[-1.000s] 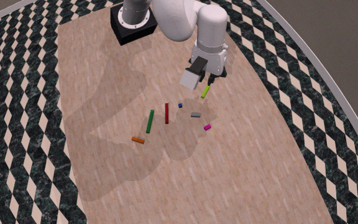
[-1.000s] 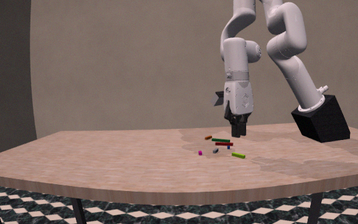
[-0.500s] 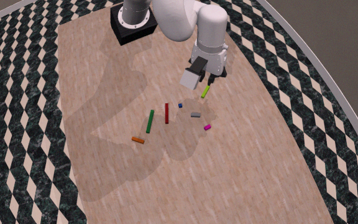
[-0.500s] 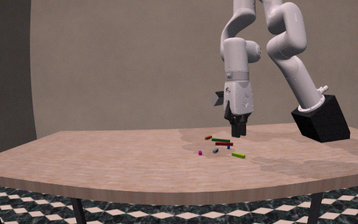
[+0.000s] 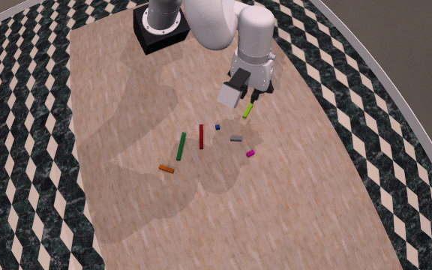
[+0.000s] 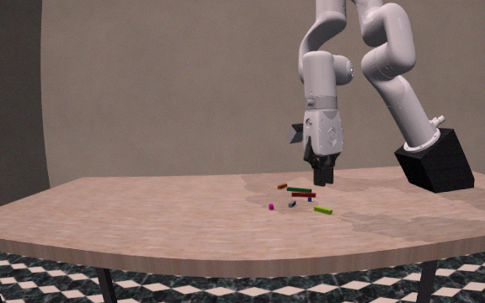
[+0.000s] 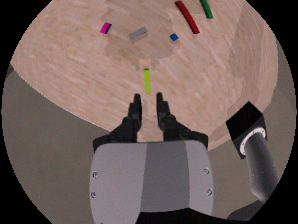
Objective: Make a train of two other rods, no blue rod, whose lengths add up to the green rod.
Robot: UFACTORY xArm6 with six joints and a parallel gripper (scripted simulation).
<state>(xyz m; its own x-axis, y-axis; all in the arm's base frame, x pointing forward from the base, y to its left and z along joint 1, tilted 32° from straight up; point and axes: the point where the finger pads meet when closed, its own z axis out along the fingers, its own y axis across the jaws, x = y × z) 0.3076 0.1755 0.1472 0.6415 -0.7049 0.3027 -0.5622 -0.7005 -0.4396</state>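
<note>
Now: hand 8 cm above the lime rod. From my hand the other things lie so: grey rod (8 cm below, 8 cm ahead, 5 cm to the right); then small blue rod (9 cm to the right, 8 cm below, 3 cm ahead); then magenta rod (13 cm ahead, 8 cm below, 3 cm to the right).
</note>
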